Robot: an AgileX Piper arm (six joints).
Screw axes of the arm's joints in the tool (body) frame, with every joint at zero. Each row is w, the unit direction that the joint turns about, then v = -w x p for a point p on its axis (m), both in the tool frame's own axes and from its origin. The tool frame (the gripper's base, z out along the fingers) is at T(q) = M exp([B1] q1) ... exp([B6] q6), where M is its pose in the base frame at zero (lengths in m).
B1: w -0.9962 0 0.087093 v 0.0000 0.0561 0.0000
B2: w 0 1 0 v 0.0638 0.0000 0.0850
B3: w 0 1 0 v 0.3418 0.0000 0.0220
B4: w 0 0 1 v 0.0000 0.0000 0.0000
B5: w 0 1 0 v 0.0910 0.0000 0.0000
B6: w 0 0 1 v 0.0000 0.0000 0.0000
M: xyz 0.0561 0.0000 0.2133 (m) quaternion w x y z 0.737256 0 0.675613 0
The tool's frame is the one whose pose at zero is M.
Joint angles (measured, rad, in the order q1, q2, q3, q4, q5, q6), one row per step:
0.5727, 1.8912, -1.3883, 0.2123, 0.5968, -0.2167
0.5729, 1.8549, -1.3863, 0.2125, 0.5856, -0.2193
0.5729, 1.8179, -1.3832, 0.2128, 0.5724, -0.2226
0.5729, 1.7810, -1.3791, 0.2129, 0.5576, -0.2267
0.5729, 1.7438, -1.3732, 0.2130, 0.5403, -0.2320
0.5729, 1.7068, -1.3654, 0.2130, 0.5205, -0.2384
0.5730, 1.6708, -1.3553, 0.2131, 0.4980, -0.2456
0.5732, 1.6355, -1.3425, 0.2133, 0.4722, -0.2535
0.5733, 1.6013, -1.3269, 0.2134, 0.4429, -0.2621
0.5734, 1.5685, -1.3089, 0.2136, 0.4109, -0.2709
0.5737, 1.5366, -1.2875, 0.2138, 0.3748, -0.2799
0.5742, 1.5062, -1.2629, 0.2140, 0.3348, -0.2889
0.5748, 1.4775, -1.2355, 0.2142, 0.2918, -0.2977
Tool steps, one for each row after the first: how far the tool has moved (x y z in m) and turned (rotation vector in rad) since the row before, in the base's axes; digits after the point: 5 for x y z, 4 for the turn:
-0.00274, -0.00187, 0.01488, 0.0229, -0.0395, 0.0001
-0.00321, -0.00231, 0.01484, 0.0233, -0.0411, -0.0001
-0.00365, -0.00263, 0.01446, 0.0229, -0.0420, 0.0002
-0.00414, -0.00300, 0.01402, 0.0227, -0.0434, 0.0004
-0.00455, -0.00332, 0.01333, 0.0220, -0.0444, 0.0005
-0.00483, -0.00352, 0.01221, 0.0211, -0.0443, 0.0003
-0.00509, -0.00371, 0.01111, 0.0204, -0.0446, -0.0002
-0.00517, -0.00389, 0.00984, 0.0194, -0.0447, -0.0009
-0.00518, -0.00396, 0.00855, 0.0185, -0.0438, -0.0017
-0.00525, -0.00402, 0.00723, 0.0179, -0.0438, -0.0026
-0.00516, -0.00398, 0.00576, 0.0172, -0.0431, -0.0036
-0.00501, -0.00393, 0.00430, 0.0162, -0.0418, -0.0045

